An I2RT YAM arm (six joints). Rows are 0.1 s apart.
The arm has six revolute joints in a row. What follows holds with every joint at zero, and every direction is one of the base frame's. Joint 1 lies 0.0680 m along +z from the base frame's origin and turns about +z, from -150.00 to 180.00 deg. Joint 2 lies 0.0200 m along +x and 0.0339 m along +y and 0.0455 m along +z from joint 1 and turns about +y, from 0.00 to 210.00 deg. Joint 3 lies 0.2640 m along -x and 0.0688 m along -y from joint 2 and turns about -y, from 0.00 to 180.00 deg. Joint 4 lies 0.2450 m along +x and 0.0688 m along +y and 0.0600 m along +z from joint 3 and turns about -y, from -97.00 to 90.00 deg. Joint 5 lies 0.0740 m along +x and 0.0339 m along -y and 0.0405 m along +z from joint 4 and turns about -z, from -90.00 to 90.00 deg. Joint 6 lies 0.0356 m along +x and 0.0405 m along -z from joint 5 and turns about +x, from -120.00 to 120.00 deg. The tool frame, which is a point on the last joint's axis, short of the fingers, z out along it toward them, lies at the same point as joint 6; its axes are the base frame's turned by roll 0.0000, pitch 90.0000 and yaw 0.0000 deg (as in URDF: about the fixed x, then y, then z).
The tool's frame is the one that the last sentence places.
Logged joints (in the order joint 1, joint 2, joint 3, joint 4, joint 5, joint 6), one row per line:
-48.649 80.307 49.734 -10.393 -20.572 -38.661
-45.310 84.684 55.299 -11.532 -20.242 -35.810
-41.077 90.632 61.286 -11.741 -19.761 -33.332
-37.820 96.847 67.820 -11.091 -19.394 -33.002
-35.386 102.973 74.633 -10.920 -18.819 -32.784
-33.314 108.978 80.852 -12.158 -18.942 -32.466
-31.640 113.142 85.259 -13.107 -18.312 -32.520
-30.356 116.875 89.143 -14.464 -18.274 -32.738
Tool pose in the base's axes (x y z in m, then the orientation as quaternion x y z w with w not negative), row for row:
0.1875 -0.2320 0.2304 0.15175 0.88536 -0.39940 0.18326
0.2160 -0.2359 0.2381 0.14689 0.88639 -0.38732 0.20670
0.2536 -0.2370 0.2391 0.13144 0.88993 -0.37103 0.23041
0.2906 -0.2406 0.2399 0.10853 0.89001 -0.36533 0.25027
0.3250 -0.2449 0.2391 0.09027 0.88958 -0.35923 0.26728
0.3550 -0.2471 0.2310 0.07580 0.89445 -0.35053 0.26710
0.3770 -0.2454 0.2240 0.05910 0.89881 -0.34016 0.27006
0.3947 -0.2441 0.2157 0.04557 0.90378 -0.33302 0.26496
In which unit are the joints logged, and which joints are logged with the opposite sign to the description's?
The joints are logged in degrees. Opposite sign: joint 5.
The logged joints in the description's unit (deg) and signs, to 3 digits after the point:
-48.649 80.307 49.734 -10.393 20.572 -38.661
-45.310 84.684 55.299 -11.532 20.242 -35.810
-41.077 90.632 61.286 -11.741 19.761 -33.332
-37.820 96.847 67.820 -11.091 19.394 -33.002
-35.386 102.973 74.633 -10.920 18.819 -32.784
-33.314 108.978 80.852 -12.158 18.942 -32.466
-31.640 113.142 85.259 -13.107 18.312 -32.520
-30.356 116.875 89.143 -14.464 18.274 -32.738

